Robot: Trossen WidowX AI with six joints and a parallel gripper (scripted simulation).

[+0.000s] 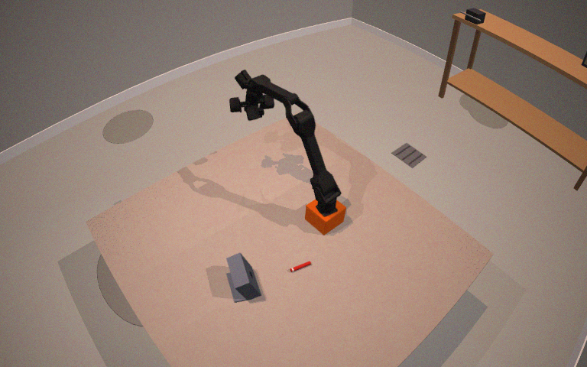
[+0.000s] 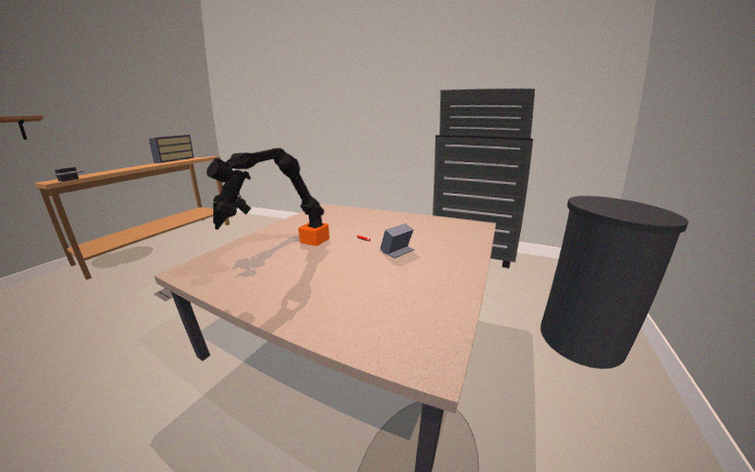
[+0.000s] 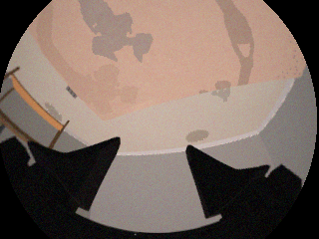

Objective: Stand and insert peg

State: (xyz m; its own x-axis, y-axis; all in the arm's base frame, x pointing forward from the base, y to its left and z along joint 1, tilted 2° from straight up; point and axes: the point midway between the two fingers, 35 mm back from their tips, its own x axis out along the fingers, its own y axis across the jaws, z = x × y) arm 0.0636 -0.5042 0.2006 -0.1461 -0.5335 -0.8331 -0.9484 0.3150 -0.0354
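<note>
My gripper tip is now 15 cm short of the peg, 67 cm to the right of it and 24 cm above it. Round my gripper tip: sloped panel 35 cm ahead, 64 cm to the left, 19 cm below.
</note>
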